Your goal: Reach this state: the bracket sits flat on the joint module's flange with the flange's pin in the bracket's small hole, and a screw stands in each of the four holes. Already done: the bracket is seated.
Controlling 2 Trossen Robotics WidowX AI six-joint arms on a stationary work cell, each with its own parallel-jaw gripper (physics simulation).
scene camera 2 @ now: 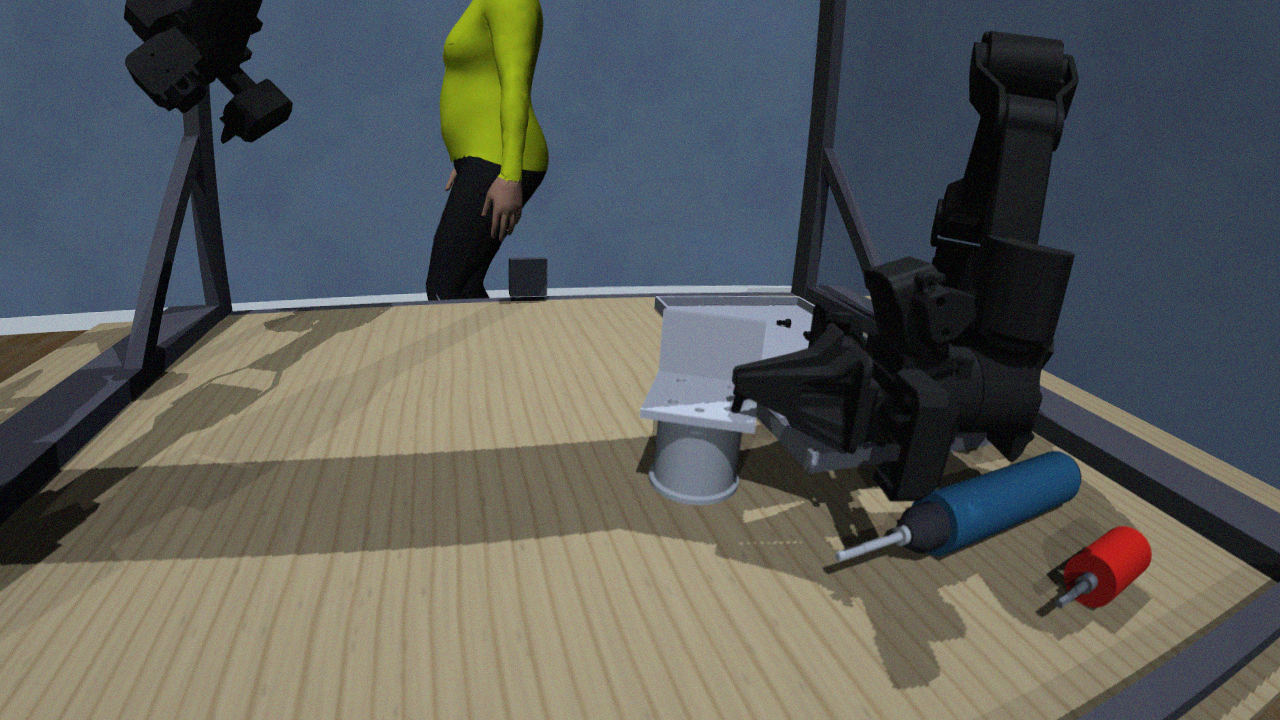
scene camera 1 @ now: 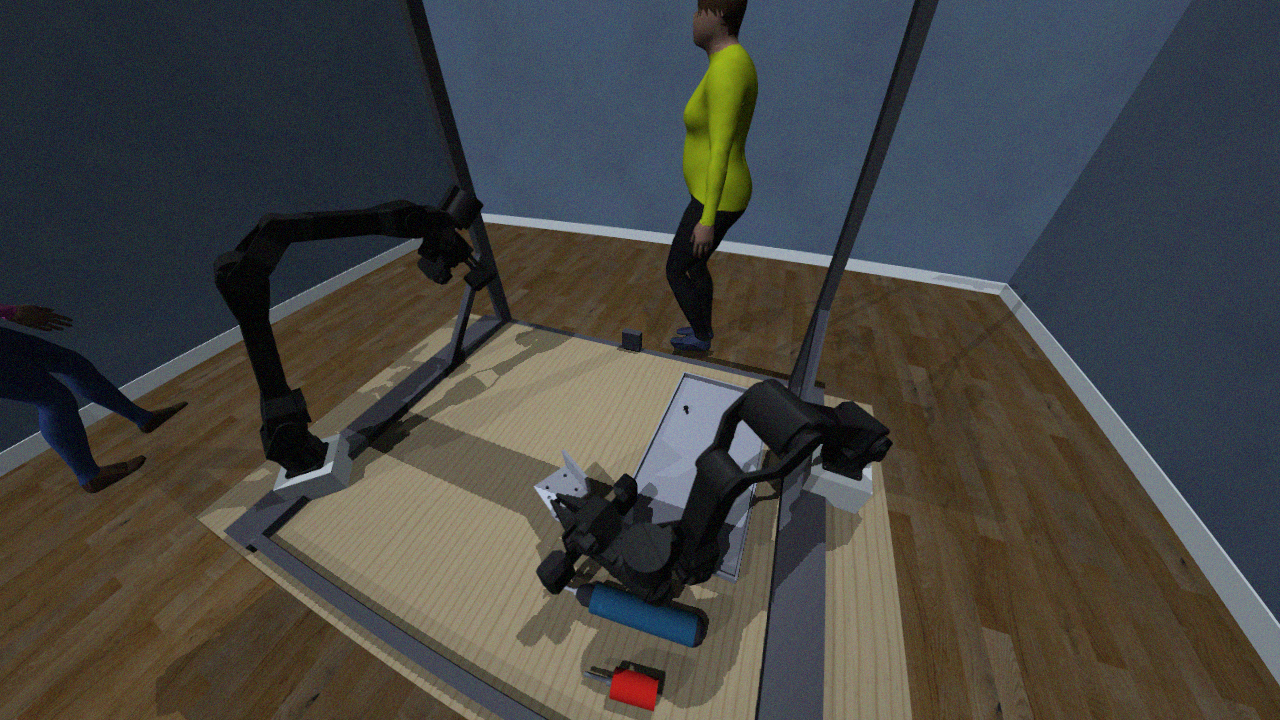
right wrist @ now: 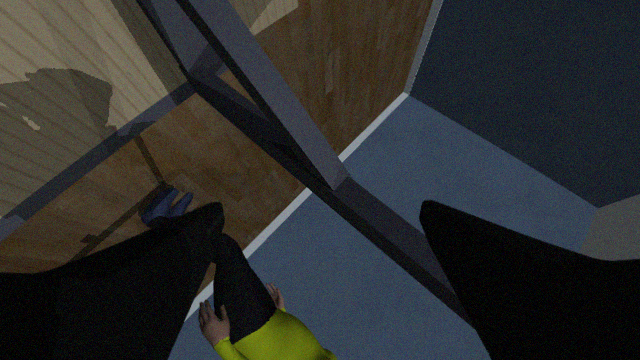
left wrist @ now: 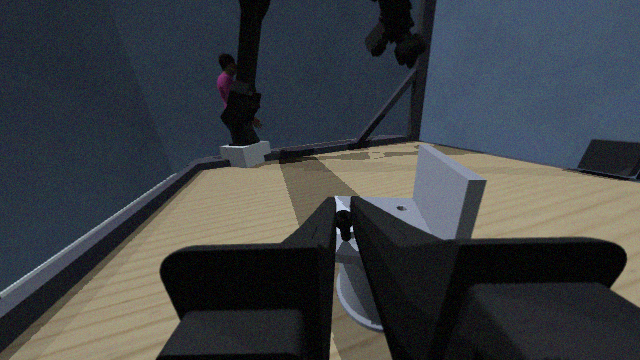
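Seen in the pictures: left gripper, fingertip midpoint: (scene camera 2: 734,379) (scene camera 1: 553,497) (left wrist: 342,203); right gripper, fingertip midpoint: (scene camera 2: 197,112) (scene camera 1: 468,258) (right wrist: 323,210); left arm's base, origin of the base link: (scene camera 1: 841,460); right arm's base, origin of the base link: (scene camera 1: 308,460) (left wrist: 244,143).
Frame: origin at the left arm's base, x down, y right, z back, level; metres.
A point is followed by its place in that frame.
Note:
The light grey bracket (scene camera 1: 562,485) @[x 0.006, y -0.240, z -0.432 m] (scene camera 2: 711,344) @[x -0.019, y -0.218, z -0.418 m] (left wrist: 442,195) @[x -0.022, y -0.225, z -0.404 m] sits on the grey joint module (scene camera 2: 696,461) @[x 0.040, y -0.272, z -0.440 m] (left wrist: 356,290) @[x 0.045, y -0.268, z -0.414 m], its flat plate level and its other plate upright. Small dark holes show in the flat plate. My left gripper (scene camera 2: 737,386) @[x -0.016, y -0.273, z -0.422 m] (left wrist: 342,203) @[x -0.016, y -0.273, z -0.422 m] is shut on a black screw (scene camera 2: 735,404) @[x 0.000, y -0.275, z -0.420 m] (left wrist: 344,221) @[x -0.012, y -0.275, z -0.412 m], which points down at the flat plate near its edge. Whether its tip is in a hole cannot be told. My right gripper (right wrist: 323,210) @[x -0.187, y 0.088, z -0.902 m] is open and empty, high at the left in scene camera 1. The flange's pin is hidden.
A grey tray (scene camera 1: 673,461) @[x 0.068, y -0.079, z -0.289 m] stands beside the module, with a black screw (scene camera 1: 685,409) (scene camera 2: 784,322) in it. A blue-handled screwdriver (scene camera 1: 646,614) @[x 0.031, y -0.347, z -0.228 m] (scene camera 2: 1006,503) @[x 0.039, y -0.364, z -0.255 m] and a red-handled driver (scene camera 1: 634,689) @[x 0.038, y -0.426, z -0.208 m] (scene camera 2: 1109,565) @[x 0.039, y -0.437, z -0.236 m] lie near the left arm. A small dark box (scene camera 1: 631,340) @[x 0.035, y 0.205, z -0.519 m] (scene camera 2: 527,277) @[x 0.039, y 0.205, z -0.523 m] stands at the far table edge.

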